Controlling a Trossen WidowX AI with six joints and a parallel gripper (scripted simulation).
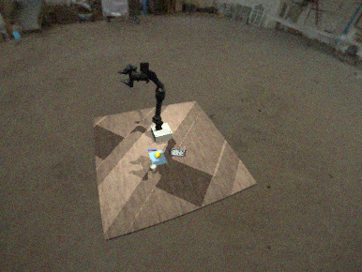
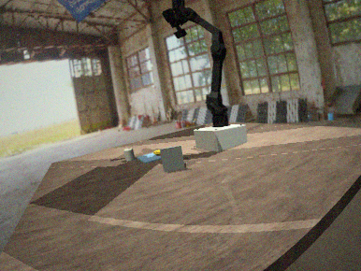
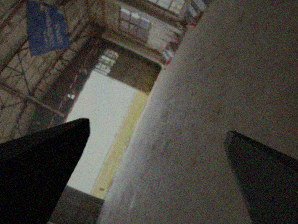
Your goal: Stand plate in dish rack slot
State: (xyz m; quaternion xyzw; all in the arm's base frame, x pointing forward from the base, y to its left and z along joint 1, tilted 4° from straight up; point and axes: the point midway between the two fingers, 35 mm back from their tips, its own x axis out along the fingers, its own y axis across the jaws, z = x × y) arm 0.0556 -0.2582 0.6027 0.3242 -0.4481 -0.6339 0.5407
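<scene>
The yellow plate lies 66 cm below my gripper tip, 27 cm ahead of it and 24 cm to the left of it. Also, from my gripper tip: white cup (65 cm below, 40 cm ahead, 17 cm to the left); then grey dish rack (65 cm below, 42 cm to the left, 28 cm ahead).
</scene>
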